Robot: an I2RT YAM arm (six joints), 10 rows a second.
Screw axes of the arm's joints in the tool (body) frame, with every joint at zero. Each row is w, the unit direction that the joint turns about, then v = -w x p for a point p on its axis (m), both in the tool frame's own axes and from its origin. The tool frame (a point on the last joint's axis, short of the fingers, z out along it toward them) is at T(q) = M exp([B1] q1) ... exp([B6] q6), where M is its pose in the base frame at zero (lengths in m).
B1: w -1 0 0 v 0 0.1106 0
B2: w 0 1 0 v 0.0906 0 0.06
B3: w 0 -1 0 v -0.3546 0 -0.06
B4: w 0 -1 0 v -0.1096 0 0
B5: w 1 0 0 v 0 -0.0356 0
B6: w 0 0 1 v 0 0 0
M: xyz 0.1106 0 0.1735 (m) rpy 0 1.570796 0 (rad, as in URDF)
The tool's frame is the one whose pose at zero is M.
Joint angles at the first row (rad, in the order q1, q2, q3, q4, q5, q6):
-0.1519 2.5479 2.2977 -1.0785 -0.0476 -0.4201
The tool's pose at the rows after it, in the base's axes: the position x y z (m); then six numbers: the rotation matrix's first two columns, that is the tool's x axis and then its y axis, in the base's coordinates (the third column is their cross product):
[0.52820, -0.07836, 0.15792, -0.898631, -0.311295, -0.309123, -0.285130, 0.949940, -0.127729]
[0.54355, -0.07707, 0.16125, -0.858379, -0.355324, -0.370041, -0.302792, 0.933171, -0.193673]
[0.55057, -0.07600, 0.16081, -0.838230, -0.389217, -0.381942, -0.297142, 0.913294, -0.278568]
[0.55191, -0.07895, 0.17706, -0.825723, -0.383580, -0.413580, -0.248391, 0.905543, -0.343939]
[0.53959, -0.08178, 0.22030, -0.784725, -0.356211, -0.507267, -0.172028, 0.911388, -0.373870]
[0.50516, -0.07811, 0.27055, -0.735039, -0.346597, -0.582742, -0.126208, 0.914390, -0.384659]
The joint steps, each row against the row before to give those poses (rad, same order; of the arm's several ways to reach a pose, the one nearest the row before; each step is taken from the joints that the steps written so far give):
0.0031 0.0459 0.0965 0.0476 0.0245 -0.0368
0.0077 0.0492 0.0923 0.0474 0.0185 -0.0353
0.0077 0.0077 0.0017 0.0645 0.0627 -0.0292
-0.0016 -0.0336 -0.0154 0.0506 0.0536 0.0044
-0.0076 -0.1453 -0.1283 0.0977 0.0080 0.0306
-0.0031 -0.2270 -0.2224 0.0893 -0.0092 0.0169

